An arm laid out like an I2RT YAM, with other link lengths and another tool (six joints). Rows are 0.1 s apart.
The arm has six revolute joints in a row. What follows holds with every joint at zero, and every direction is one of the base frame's.
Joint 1 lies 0.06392 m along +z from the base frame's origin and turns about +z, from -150 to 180 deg.
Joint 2 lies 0.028 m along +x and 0.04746 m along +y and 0.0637 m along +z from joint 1 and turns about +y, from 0 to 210 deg.
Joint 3 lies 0.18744 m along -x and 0.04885 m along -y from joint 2 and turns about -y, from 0 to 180 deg.
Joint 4 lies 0.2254 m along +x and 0.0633 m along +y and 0.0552 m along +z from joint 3 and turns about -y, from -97 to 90 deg.
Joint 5 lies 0.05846 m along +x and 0.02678 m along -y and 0.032 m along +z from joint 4 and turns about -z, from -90 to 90 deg.
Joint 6 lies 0.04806 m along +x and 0.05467 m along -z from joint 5 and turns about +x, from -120 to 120 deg.
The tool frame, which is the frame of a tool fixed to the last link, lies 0.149 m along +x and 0.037 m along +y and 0.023 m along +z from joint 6; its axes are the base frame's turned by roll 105.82, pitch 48.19 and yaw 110.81 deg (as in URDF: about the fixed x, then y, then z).
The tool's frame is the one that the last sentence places.
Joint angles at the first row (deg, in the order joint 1, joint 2, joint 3, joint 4, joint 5, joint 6):
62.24, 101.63, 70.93, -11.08, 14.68, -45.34
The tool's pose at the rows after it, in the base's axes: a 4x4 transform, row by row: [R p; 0 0 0 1], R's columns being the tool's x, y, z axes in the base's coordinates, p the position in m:
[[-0.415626 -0.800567 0.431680 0.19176], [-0.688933 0.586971 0.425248 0.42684], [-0.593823 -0.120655 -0.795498 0.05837], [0 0 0 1]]
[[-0.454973 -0.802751 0.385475 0.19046], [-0.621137 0.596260 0.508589 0.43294], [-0.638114 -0.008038 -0.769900 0.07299], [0 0 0 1]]
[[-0.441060 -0.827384 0.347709 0.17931], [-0.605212 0.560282 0.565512 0.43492], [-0.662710 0.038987 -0.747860 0.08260], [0 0 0 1]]
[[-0.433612 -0.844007 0.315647 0.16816], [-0.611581 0.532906 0.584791 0.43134], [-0.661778 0.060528 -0.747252 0.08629], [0 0 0 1]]
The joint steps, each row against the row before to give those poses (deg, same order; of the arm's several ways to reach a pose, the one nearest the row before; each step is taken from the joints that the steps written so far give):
-1.99, -1.11, -0.24, 1.05, -5.27, 4.26
-1.67, -2.29, -2.27, 3.06, -4.98, 3.91
-0.31, -2.79, -2.78, 2.04, -3.75, 0.46
0.00, -2.48, -1.95, -0.52, -2.22, -0.03

